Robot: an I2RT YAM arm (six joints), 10 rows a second.
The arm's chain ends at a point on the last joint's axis. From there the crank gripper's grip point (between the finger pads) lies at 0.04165 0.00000 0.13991 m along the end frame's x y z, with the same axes.
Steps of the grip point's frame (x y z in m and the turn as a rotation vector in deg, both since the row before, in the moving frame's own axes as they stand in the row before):
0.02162 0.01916 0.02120 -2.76 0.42 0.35
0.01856 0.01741 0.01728 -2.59 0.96 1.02
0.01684 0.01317 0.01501 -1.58 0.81 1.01
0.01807 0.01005 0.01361 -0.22 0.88 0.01
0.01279 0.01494 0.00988 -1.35 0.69 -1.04
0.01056 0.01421 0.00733 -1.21 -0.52 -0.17
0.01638 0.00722 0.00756 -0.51 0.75 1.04
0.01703 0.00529 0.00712 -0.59 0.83 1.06
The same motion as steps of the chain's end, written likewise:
0.02062 0.01217 0.02168 -2.76 0.42 0.35
0.01629 0.01034 0.01816 -2.59 0.96 1.02
0.01491 0.00857 0.01568 -1.58 0.81 1.01
0.01593 0.00951 0.01427 -0.22 0.88 0.01
0.01109 0.01242 0.01042 -1.35 0.69 -1.04
0.01183 0.01137 0.00699 -1.21 -0.52 -0.17
0.01457 0.00520 0.00813 -0.51 0.75 1.04
0.01503 0.00306 0.00775 -0.59 0.83 1.06

